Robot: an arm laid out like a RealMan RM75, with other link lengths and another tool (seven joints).
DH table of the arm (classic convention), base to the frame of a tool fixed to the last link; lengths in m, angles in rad. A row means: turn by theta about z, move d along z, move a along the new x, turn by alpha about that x. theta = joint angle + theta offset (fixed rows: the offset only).
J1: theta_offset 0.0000  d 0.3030  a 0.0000  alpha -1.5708
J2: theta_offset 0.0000  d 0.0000  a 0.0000  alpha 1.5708
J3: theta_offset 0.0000  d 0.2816  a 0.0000  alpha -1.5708
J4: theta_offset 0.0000  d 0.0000  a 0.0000  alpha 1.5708
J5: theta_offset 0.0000  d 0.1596  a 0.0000  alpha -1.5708
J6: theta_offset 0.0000  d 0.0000  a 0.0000  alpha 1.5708
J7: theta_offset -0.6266  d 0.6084  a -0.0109  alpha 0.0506
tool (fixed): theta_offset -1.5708  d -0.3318  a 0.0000  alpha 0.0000
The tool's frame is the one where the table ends.
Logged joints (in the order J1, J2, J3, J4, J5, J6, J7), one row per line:
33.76 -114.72 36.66 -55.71 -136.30 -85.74 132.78
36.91 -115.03 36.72 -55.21 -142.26 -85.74 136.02
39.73 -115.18 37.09 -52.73 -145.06 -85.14 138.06
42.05 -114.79 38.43 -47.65 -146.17 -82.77 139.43
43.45 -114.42 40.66 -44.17 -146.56 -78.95 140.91
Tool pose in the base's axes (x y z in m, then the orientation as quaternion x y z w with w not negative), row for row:
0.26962 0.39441 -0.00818 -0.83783 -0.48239 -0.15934 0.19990
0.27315 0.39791 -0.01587 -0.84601 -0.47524 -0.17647 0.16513
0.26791 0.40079 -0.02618 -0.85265 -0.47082 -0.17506 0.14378
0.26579 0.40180 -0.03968 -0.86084 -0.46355 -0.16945 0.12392
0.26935 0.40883 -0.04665 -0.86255 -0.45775 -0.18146 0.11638
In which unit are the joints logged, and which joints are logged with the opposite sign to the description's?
The joints are logged in degrees. Opposite sign: J2, J3.
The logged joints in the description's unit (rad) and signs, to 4 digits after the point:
0.5892 2.0022 -0.6398 -0.9723 -2.3789 -1.4964 2.3174
0.6442 2.0077 -0.6409 -0.9636 -2.4829 -1.4964 2.3740
0.6934 2.0103 -0.6473 -0.9203 -2.5318 -1.4860 2.4096
0.7339 2.0035 -0.6707 -0.8316 -2.5511 -1.4446 2.4335
0.7583 1.9970 -0.7097 -0.7709 -2.5580 -1.3779 2.4593

